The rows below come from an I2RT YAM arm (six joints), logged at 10 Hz.
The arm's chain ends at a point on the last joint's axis. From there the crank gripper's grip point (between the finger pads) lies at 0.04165 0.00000 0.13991 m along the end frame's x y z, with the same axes.
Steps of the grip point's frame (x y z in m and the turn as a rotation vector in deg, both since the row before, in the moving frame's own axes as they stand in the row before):
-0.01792 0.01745 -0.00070 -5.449 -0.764 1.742
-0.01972 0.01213 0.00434 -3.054 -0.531 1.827
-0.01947 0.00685 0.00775 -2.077 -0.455 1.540
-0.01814 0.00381 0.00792 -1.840 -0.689 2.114
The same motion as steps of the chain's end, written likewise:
-0.01583 0.00290 -0.00055 -5.449 -0.764 1.742
-0.01828 0.00336 0.00419 -3.054 -0.531 1.827
-0.01827 0.00067 0.00754 -2.077 -0.455 1.540
-0.01634 -0.00219 0.00753 -1.840 -0.689 2.114

